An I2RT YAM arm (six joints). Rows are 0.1 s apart.
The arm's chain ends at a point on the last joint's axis. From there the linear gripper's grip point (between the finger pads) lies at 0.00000 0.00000 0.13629 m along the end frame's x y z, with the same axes.
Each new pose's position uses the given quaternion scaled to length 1; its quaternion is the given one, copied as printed.
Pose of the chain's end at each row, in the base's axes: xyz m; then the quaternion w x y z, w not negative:
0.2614 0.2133 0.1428 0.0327 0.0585 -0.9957 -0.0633
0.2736 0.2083 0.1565 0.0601 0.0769 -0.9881 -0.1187
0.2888 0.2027 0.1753 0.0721 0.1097 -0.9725 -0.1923
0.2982 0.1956 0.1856 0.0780 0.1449 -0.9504 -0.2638
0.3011 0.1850 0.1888 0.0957 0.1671 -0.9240 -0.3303
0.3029 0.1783 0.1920 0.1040 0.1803 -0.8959 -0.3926
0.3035 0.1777 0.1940 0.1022 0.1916 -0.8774 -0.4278
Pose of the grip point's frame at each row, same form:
0.2515 0.2300 0.0079 0.0327 0.0585 -0.9957 -0.0633
0.2549 0.2390 0.0250 0.0601 0.0769 -0.9881 -0.1187
0.2639 0.2515 0.0505 0.0721 0.1097 -0.9725 -0.1923
0.2676 0.2609 0.0699 0.0780 0.1449 -0.9504 -0.2638
0.2620 0.2638 0.0847 0.0957 0.1671 -0.9240 -0.3303
0.2582 0.2691 0.1007 0.1040 0.1803 -0.8959 -0.3926
0.2567 0.2747 0.1104 0.1022 0.1916 -0.8774 -0.4278

